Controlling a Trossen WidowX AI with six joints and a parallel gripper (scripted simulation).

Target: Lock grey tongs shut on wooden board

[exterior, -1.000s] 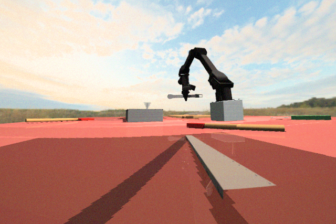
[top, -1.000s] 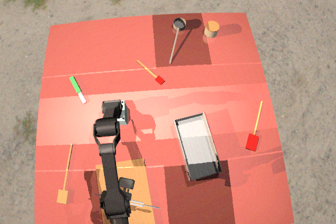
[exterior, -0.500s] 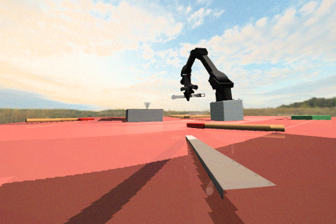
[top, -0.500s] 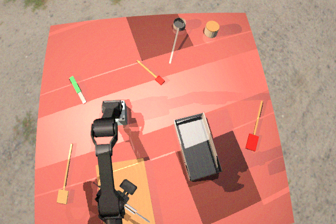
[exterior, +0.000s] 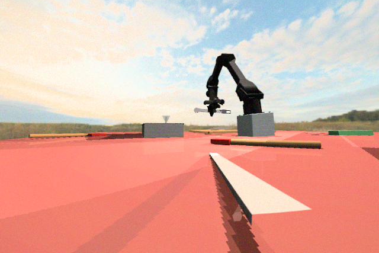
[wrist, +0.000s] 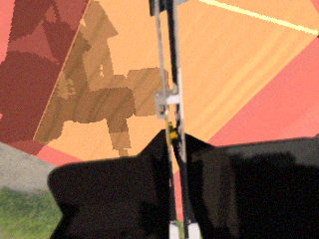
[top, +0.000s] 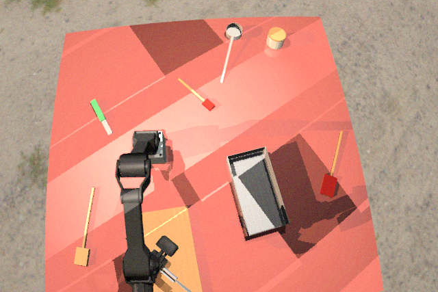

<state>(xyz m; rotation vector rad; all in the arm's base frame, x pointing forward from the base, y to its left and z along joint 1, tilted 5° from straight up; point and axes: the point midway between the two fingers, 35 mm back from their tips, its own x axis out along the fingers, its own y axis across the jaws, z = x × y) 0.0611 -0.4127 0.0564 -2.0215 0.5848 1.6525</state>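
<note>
Right now the wooden board is 10 cm below my gripper tip and 1 cm to the left of it. Round my gripper tip: red spatula: 65 cm ahead, 36 cm to the left, 11 cm below; wooden cylinder: 96 cm to the left, 45 cm ahead, 8 cm below; roasting tin: 34 cm ahead, 27 cm to the left, 8 cm below.
</note>
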